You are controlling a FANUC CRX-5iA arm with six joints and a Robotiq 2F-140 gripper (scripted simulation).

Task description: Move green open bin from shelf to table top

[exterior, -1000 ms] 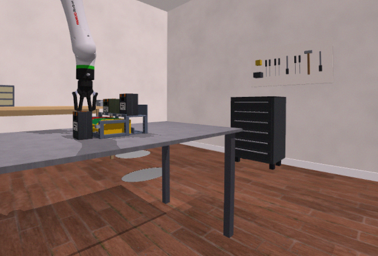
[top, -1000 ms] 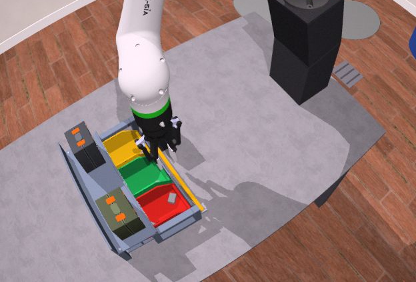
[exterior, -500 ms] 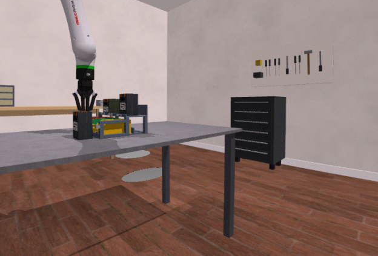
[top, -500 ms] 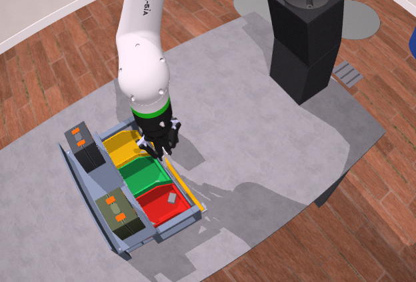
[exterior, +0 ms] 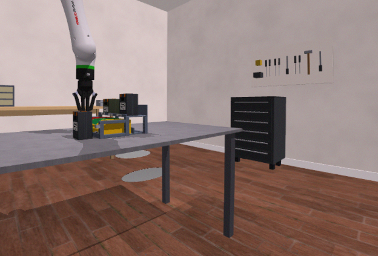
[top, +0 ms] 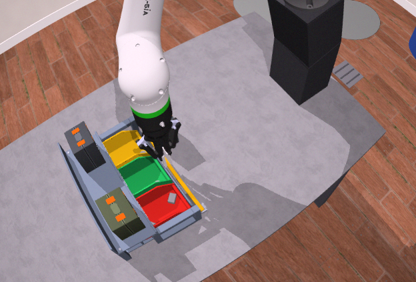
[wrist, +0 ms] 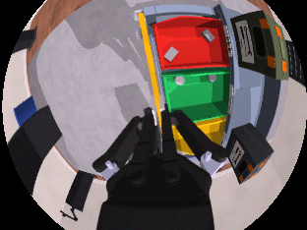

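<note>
Now: the yellow bar 30 mm below my hand. The rest, counted from my hand: dark box (110 mm to the right, 60 mm behind, 30 mm below); then green open bin (100 mm ahead, 50 mm below, 10 mm to the right); then yellow bin (120 mm to the right, 90 mm ahead, 50 mm below).
</note>
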